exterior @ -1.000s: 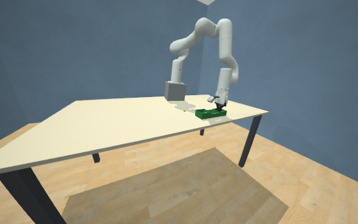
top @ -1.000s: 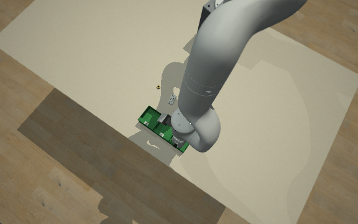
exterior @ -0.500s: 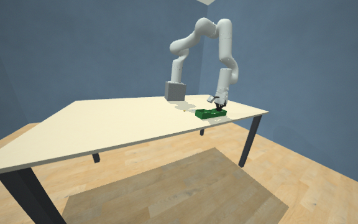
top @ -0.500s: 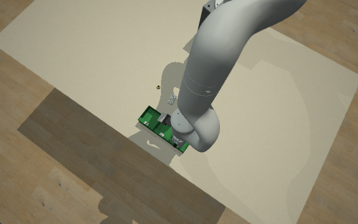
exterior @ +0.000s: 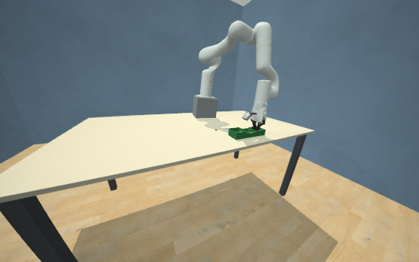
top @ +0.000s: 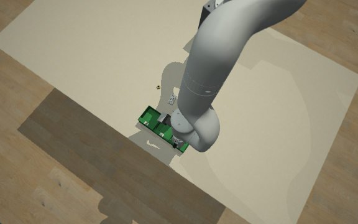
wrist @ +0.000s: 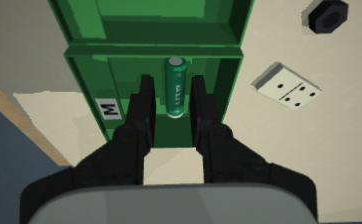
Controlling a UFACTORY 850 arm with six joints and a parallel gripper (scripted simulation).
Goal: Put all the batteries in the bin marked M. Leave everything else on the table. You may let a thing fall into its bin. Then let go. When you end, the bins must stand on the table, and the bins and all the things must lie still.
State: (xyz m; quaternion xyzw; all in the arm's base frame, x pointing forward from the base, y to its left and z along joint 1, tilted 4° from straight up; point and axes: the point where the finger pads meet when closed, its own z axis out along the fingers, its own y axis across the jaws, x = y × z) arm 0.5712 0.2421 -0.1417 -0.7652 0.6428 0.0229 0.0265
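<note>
My gripper is now 20 mm above the green AA battery. From my hand the other things lie so: row of green bins: 20 mm ahead, 80 mm to the right, 20 mm below; then white die: 100 mm behind, 30 mm below; then small black piece: 80 mm behind, 60 mm to the right, 30 mm below.
</note>
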